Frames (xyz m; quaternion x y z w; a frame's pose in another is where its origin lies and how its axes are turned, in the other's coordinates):
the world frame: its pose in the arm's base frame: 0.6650 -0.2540 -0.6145 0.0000 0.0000 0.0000 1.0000
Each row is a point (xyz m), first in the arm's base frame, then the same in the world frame.
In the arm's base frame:
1: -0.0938 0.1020 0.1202
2: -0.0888 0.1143 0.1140
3: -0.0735 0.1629 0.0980
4: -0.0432 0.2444 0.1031
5: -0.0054 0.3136 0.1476
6: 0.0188 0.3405 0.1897
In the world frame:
1: -0.7588 0.3560 0.7347
2: -0.7538 0.3683 0.7285
3: -0.7385 0.4169 0.7125
4: -0.7082 0.4984 0.7176
5: -0.6704 0.5676 0.7621
6: -0.6462 0.5945 0.8042

